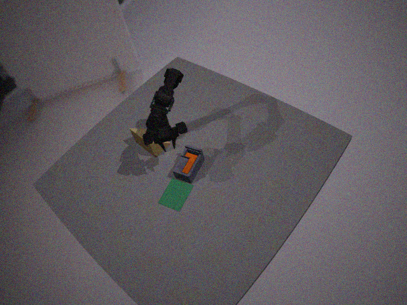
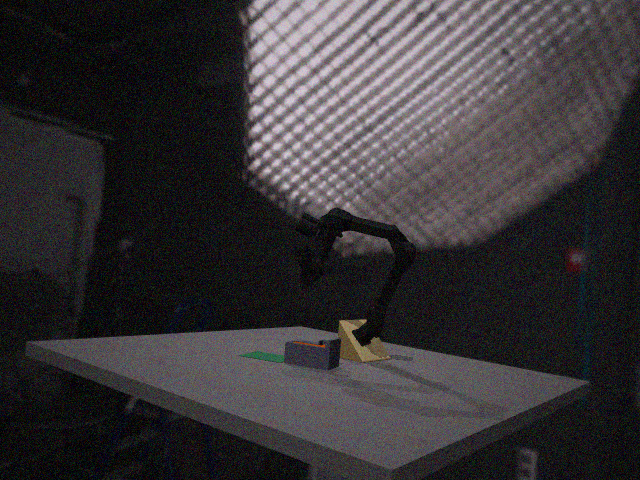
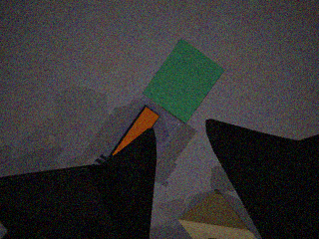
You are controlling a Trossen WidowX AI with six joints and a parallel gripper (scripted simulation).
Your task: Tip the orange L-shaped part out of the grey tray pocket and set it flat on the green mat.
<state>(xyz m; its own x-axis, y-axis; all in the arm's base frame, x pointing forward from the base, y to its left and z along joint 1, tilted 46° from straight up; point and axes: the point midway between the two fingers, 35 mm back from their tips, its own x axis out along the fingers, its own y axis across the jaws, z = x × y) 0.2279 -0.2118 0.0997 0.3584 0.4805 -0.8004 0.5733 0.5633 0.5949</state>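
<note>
Right now the orange L-shaped part is 8 cm to the left of my gripper tip and 19 cm below it. From my gripper tip the other things lie so: green mat: 3 cm ahead, 9 cm to the right, 25 cm below.
</note>
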